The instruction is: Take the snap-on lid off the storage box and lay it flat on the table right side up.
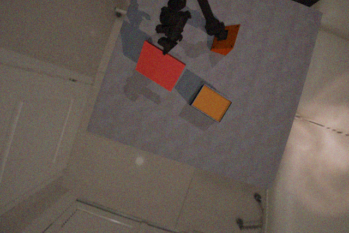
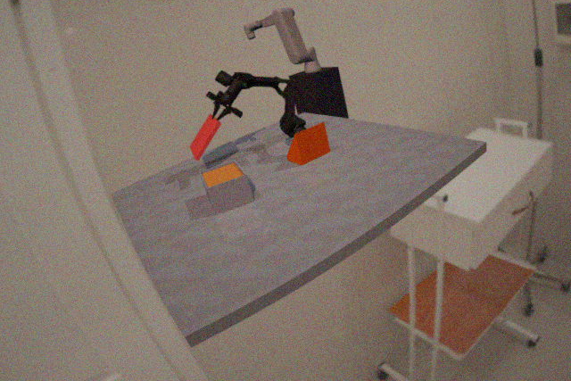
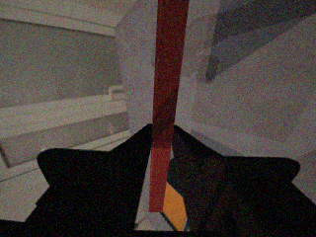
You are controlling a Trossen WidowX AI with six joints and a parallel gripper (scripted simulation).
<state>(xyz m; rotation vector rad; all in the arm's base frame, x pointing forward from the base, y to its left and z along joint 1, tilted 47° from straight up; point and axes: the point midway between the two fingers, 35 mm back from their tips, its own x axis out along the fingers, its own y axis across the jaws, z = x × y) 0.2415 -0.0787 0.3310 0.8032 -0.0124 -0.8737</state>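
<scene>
Right now my gripper tip is 6 cm short of the red lid, 2 cm to the left of it and 5 cm above it. The rest, counted from my gripper tip: grey storage box: 18 cm ahead, 32 cm to the left, 18 cm below.
</scene>
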